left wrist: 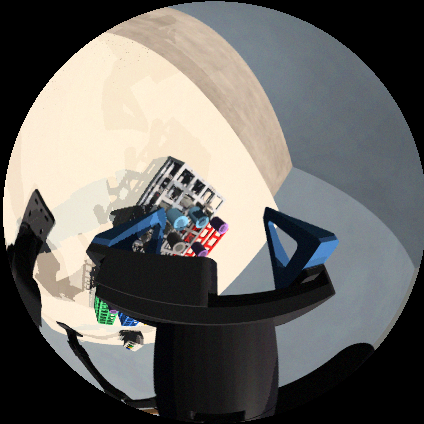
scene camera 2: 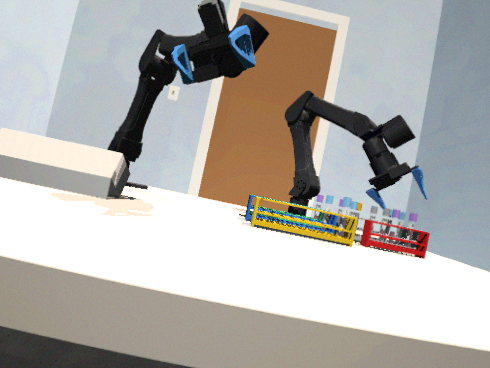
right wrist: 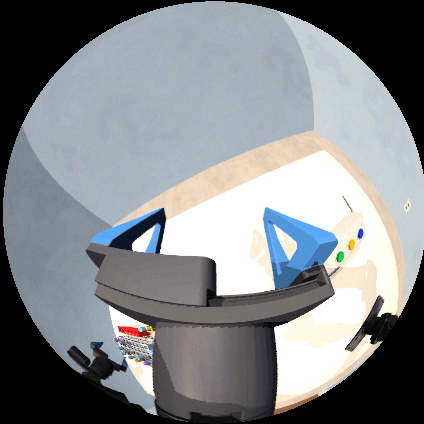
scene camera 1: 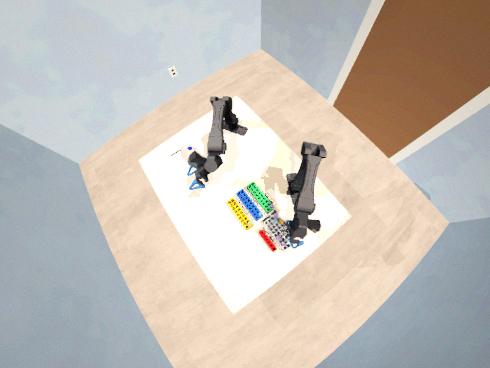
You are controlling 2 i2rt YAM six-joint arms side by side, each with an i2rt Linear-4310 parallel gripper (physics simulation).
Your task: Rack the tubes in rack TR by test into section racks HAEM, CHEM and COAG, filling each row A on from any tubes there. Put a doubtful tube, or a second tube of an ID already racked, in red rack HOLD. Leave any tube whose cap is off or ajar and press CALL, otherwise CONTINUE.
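Where they show: left gripper, fingertip midpoint: (left wrist: 214,212) (scene camera 2: 406,206) (right wrist: 113,349) (scene camera 1: 293,240); right gripper, fingertip midpoint: (scene camera 2: 200,49) (right wrist: 213,212) (scene camera 1: 188,182); left arm's base, link origin: (scene camera 1: 294,188); right arm's base, link origin: (scene camera 1: 233,127).
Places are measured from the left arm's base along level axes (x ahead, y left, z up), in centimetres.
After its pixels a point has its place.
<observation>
The pale tube rack (scene camera 1: 276,231) @[x 16.8, y 23.6, z 0.8 cm] (left wrist: 172,159) @[x 6.9, y 31.0, z 2.3 cm] holds several upright tubes, including light-blue-capped tubes (left wrist: 181,219) @[x 10.3, y 27.7, z 9.4 cm] (left wrist: 200,218) @[x 11.5, y 29.4, z 9.4 cm], purple-capped tubes (left wrist: 220,225) @[x 14.5, y 31.4, z 9.3 cm] (left wrist: 200,249) @[x 16.4, y 27.9, z 9.2 cm] and a grey-capped tube (left wrist: 178,242) @[x 12.7, y 26.2, z 9.4 cm]. Green (scene camera 1: 259,197) @[x 22.9, y 1.9, z 1.4 cm], blue (scene camera 1: 249,204) @[x 29.6, y 6.1, z 5.7 cm] and yellow (scene camera 1: 239,214) @[x 36.5, y 10.0, z 0.8 cm] (scene camera 2: 305,234) @[x 37.9, y 11.7, z 0.6 cm] racks lie beside it, with the red rack (scene camera 1: 267,240) @[x 23.2, y 27.8, z 5.7 cm] (scene camera 2: 395,246) @[x 24.2, y 28.2, z 1.4 cm] (right wrist: 129,330) @[x 24.4, y 26.2, z 5.8 cm]. A light-blue cap (scene camera 1: 249,224) @[x 31.4, y 17.8, z 9.4 cm] shows at the yellow rack's end. Labels are unreadable. My left gripper (scene camera 2: 405,202) @[x 10.3, y 30.4, z 10.9 cm] (left wrist: 214,212) @[x 10.3, y 30.4, z 10.9 cm] is open and empty above the pale rack's tubes. My right gripper (scene camera 2: 220,74) (right wrist: 213,212) @[x 57.8, y -5.8, z 26.3 cm] is open and empty, raised far from the racks.
The button panel has a green button (right wrist: 340,256) @[x 56.9, y -28.9, z 7.0 cm], an orange button (right wrist: 352,244) @[x 59.4, y -33.6, z 6.9 cm] and a blue button (right wrist: 360,233) @[x 61.9, y -37.4, z 7.0 cm] (scene camera 1: 190,148) @[x 61.7, y -37.3, z 6.7 cm]. It lies near my right arm. A white box (scene camera 2: 55,162) @[x 63.3, y -27.0, z 4.4 cm] stands at the left in scene camera 2. The racks stand close together.
</observation>
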